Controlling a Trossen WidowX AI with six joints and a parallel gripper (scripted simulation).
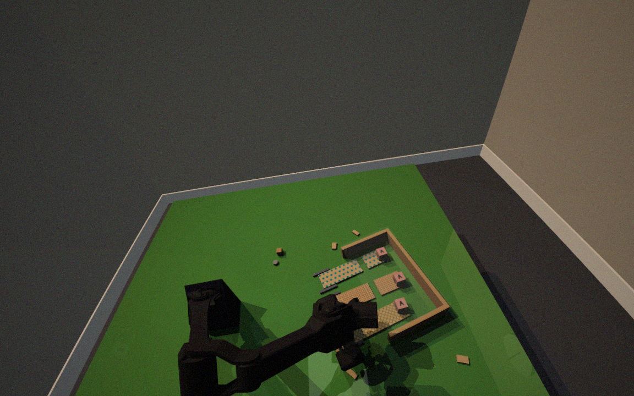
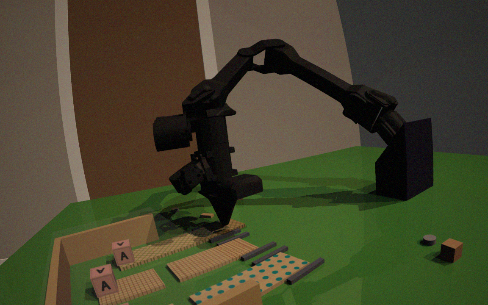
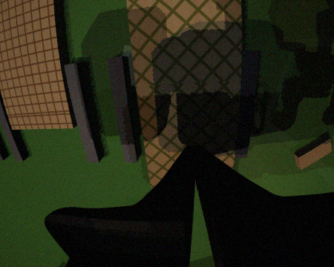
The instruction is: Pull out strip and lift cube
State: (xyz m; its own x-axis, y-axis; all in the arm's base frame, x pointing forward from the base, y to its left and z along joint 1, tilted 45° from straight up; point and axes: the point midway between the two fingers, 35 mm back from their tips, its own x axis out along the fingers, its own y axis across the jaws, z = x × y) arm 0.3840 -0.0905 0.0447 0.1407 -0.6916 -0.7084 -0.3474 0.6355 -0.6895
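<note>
Now: the cross-hatched strip 90 mm ahead of my gripper tip and 40 mm to the left of it.
</note>
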